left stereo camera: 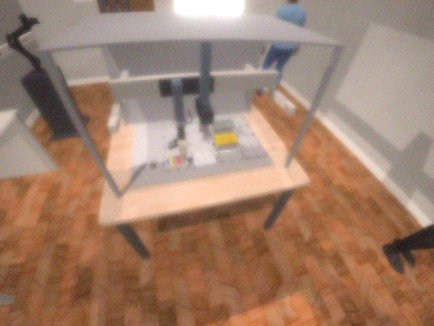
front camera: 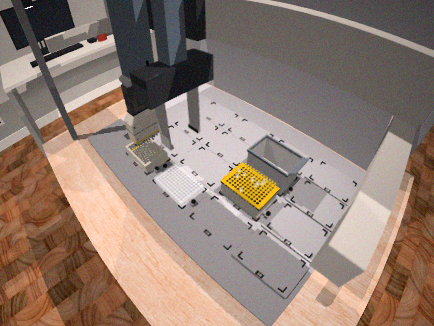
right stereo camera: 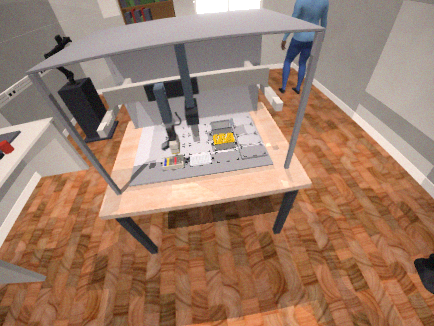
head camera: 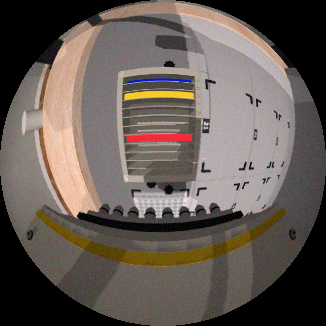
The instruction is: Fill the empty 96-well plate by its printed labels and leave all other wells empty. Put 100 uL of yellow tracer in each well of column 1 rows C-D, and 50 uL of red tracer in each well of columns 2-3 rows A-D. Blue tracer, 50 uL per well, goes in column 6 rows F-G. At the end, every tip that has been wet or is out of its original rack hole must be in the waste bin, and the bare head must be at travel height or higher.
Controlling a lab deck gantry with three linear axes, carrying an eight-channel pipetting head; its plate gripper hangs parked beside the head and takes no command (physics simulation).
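Note:
The pipetting head hangs above and behind the reservoir. The head view shows blue, yellow and red liquid in separate troughs. The head's dark nozzle ends line the lower edge; tips cannot be made out. The white 96-well plate lies beside the reservoir; well contents cannot be told. The yellow tip rack has dark holes and pale spots. The grey waste bin stands behind it. The parked plate gripper is open, with nothing between its fingers.
Black corner marks outline deck positions around the labware. Dark round knobs sit between reservoir and plate. A pale beam stands along the right side in the front view. A thin grey frame post rises at the left.

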